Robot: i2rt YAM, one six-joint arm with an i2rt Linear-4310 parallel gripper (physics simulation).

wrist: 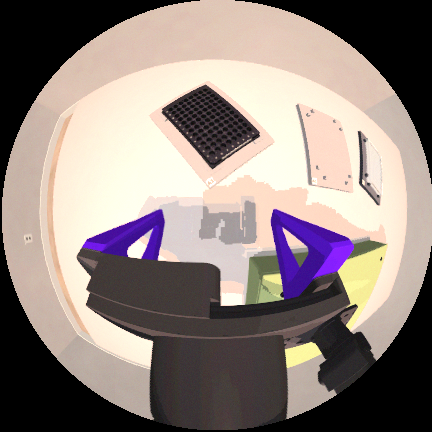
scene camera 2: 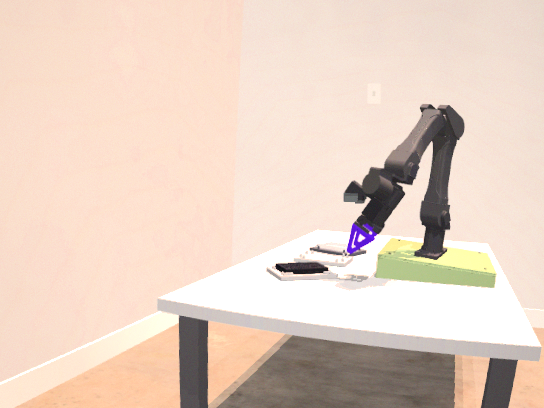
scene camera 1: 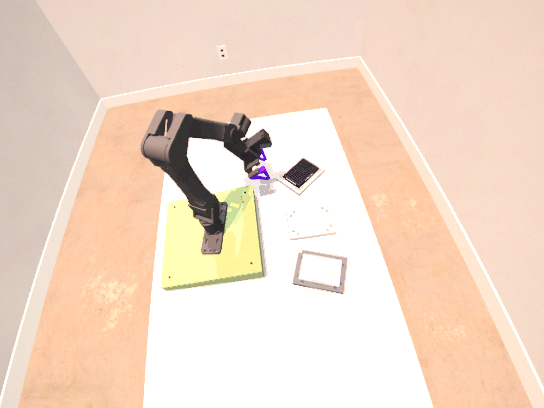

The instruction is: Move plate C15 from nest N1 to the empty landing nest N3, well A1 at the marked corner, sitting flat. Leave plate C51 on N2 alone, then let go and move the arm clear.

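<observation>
A black 96-well plate (scene camera 1: 302,173) (scene camera 2: 301,268) (wrist: 210,125) lies on a pale nest (scene camera 1: 300,190) (wrist: 192,155), whose A1-marked corner faces the gripper in the wrist view. An empty pale nest (scene camera 1: 311,222) (scene camera 2: 320,259) (wrist: 327,145) with small corner posts is in the middle. A white plate (scene camera 1: 320,269) (wrist: 372,167) sits on a grey nest (scene camera 1: 297,270) beyond it. Plate and nest codes are not readable. My gripper (scene camera 1: 266,167) (scene camera 2: 349,253) (wrist: 217,214) is open and empty, above the table between the black plate and the base, short of the plate and apart from it.
The arm stands on a yellow-green base block (scene camera 1: 220,267) (scene camera 2: 435,277) (wrist: 367,270), beside the nests on the white table (scene camera 1: 280,345) (scene camera 2: 280,305). The block's near corner shows below the right finger in the wrist view. The arm's shadow falls on the table below the gripper.
</observation>
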